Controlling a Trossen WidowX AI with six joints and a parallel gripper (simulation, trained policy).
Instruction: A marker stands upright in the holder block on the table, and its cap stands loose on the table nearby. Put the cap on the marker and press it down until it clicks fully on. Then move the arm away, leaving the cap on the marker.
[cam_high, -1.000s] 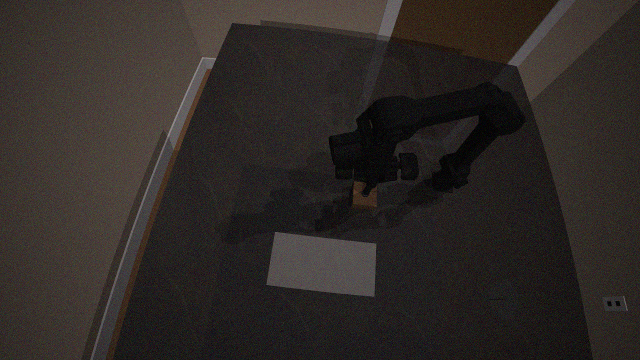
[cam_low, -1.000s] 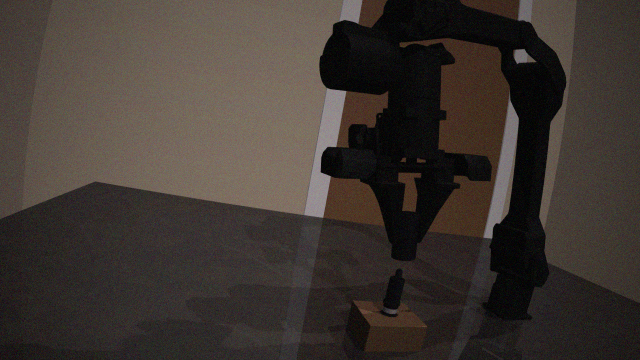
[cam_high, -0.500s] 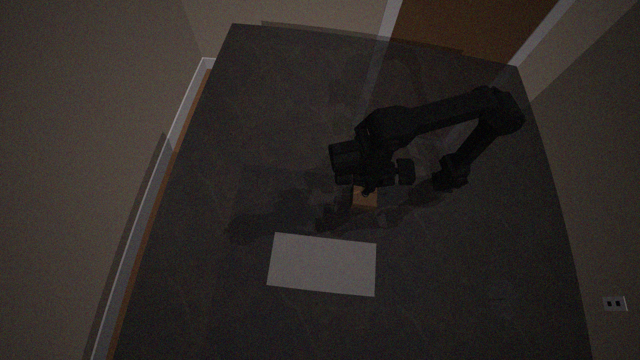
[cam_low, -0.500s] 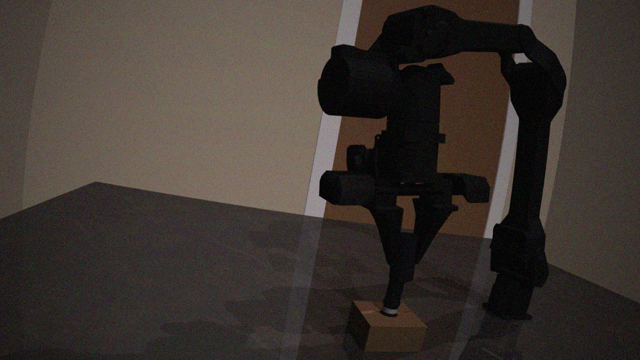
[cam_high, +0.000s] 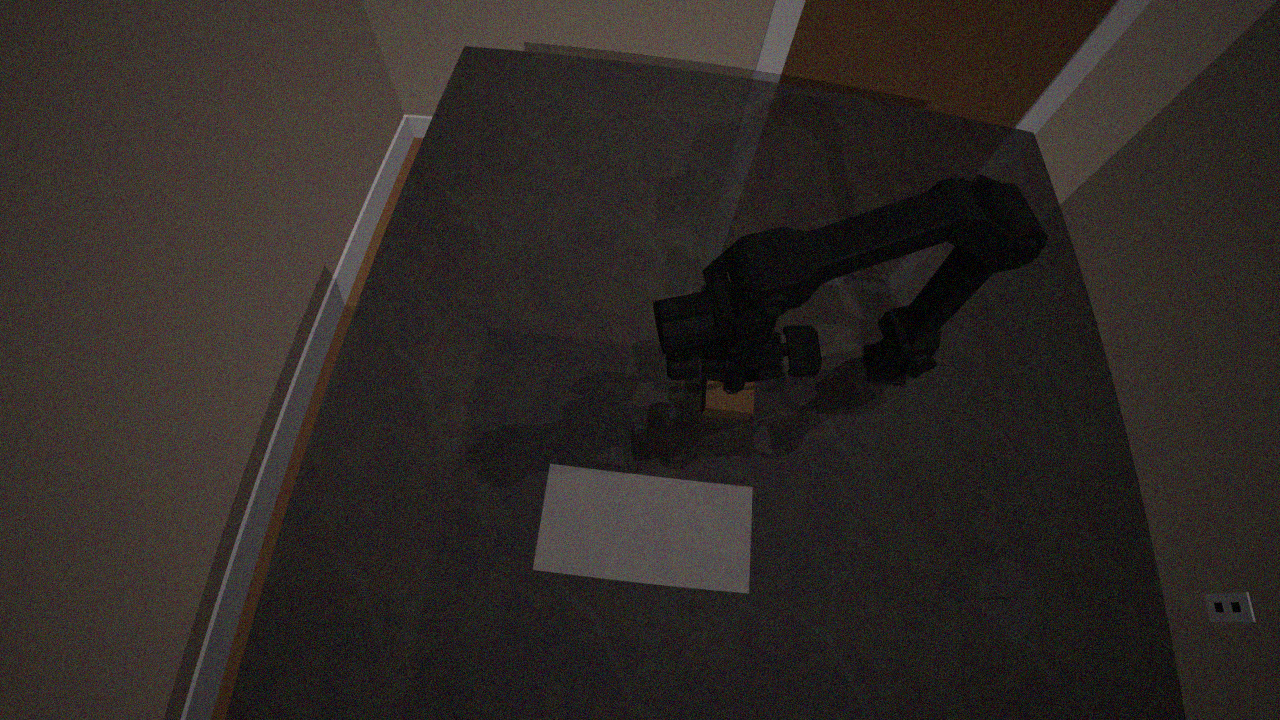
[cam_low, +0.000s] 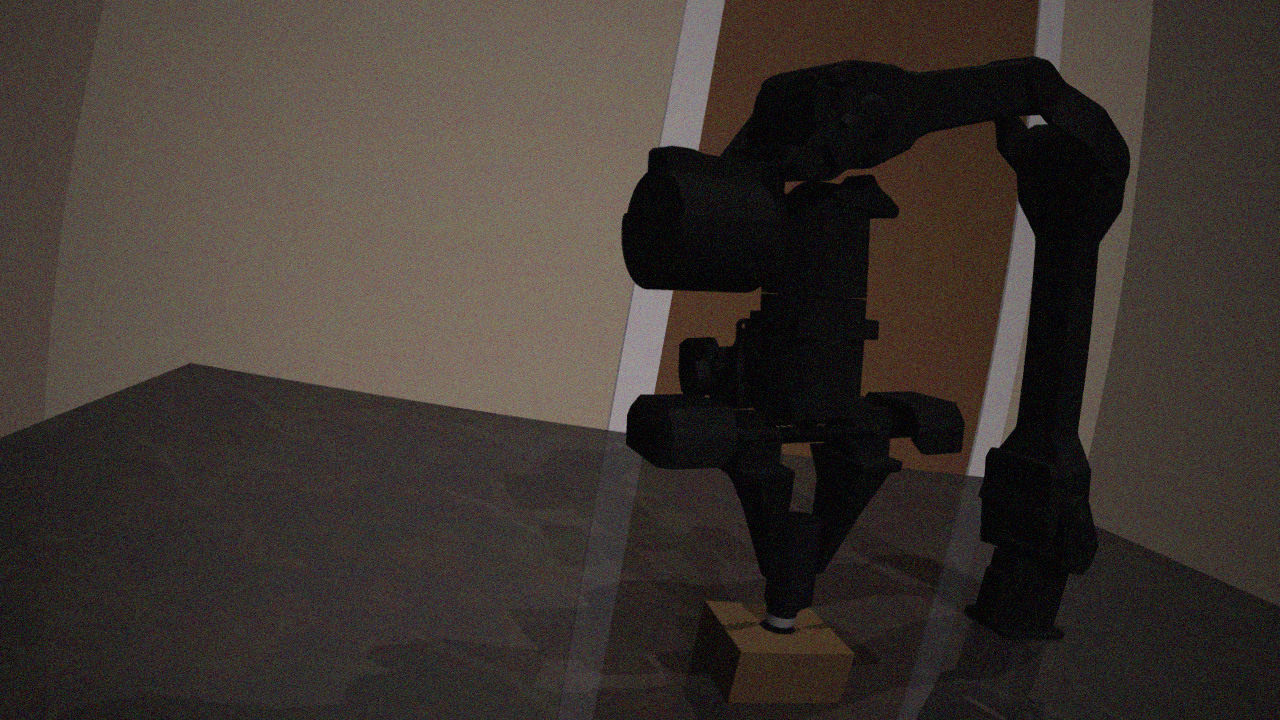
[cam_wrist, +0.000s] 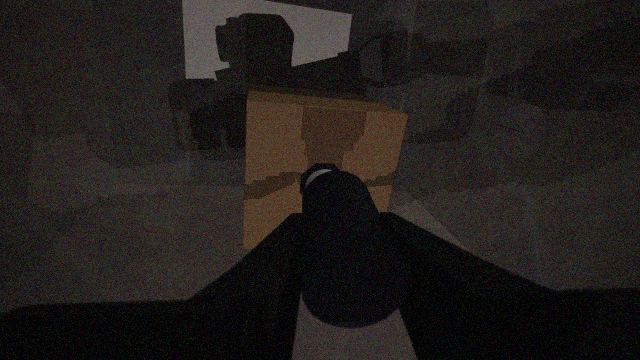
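The tan holder block is 5 cm below my gripper tip. From my gripper tip the other things lie so: dark cap: 1 cm above.
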